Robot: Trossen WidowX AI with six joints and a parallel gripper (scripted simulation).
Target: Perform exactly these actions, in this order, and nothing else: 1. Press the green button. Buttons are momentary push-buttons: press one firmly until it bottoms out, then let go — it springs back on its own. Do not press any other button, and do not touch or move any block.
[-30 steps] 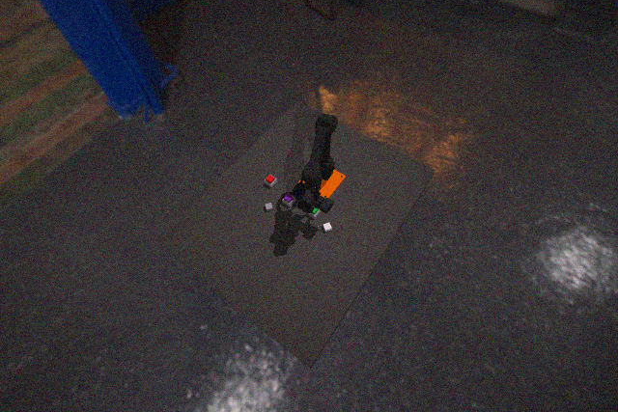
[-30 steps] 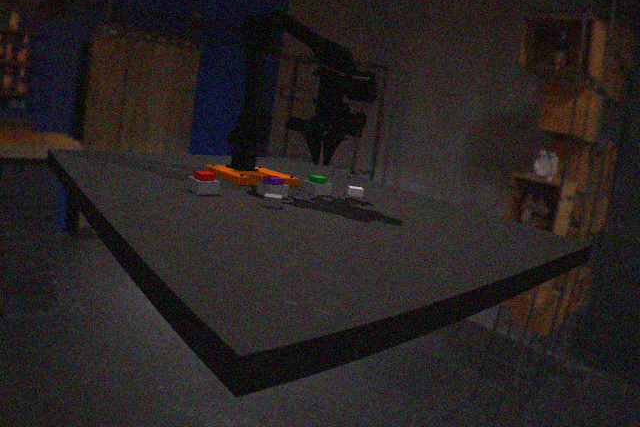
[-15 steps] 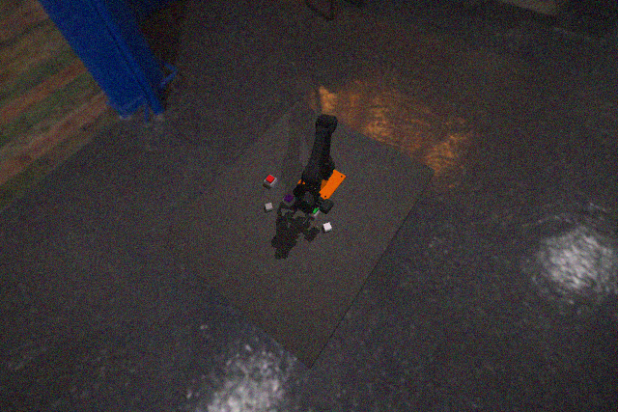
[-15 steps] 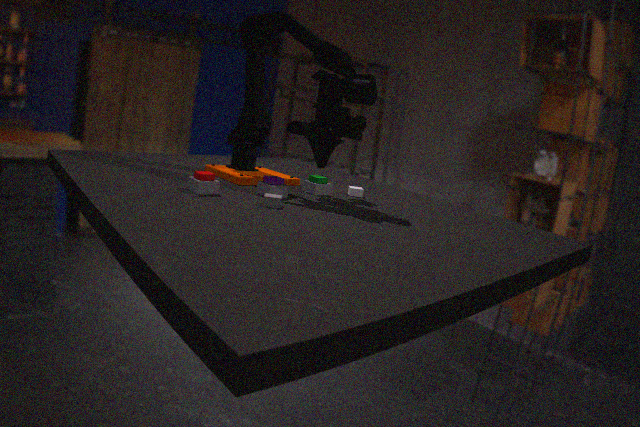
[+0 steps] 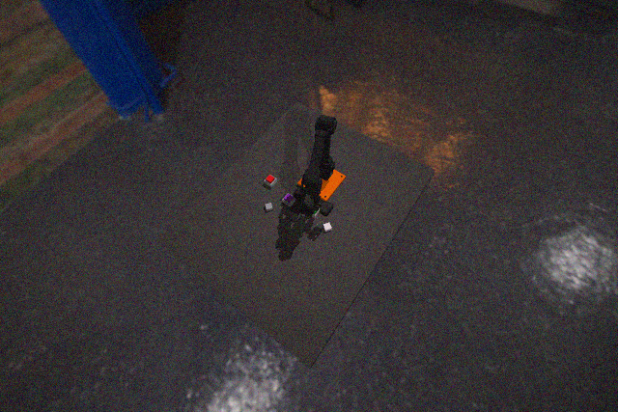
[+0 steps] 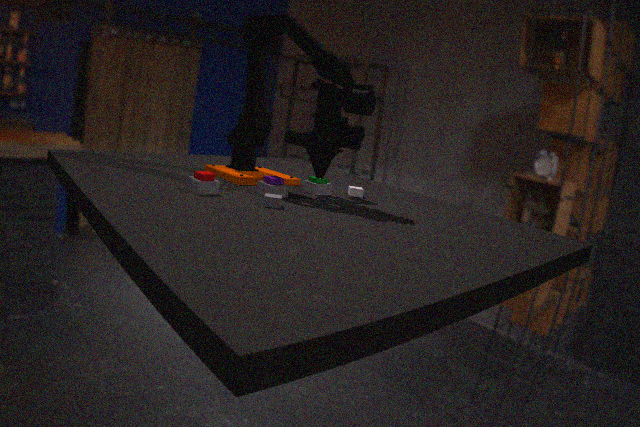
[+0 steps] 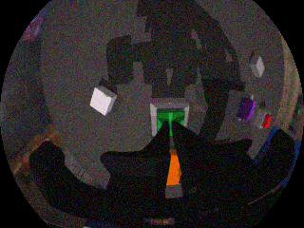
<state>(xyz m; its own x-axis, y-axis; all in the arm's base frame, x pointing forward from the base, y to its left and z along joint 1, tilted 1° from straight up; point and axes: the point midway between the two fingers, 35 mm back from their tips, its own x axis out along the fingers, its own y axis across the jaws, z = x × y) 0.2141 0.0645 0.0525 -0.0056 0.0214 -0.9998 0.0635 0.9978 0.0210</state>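
Right now the green button is 1 cm below my gripper tip. Round my gripper tip: purple button 1 cm ahead, 14 cm to the right; grey block 9 cm ahead, 20 cm to the right, 3 cm below; white block 3 cm ahead, 9 cm to the left, 3 cm below.
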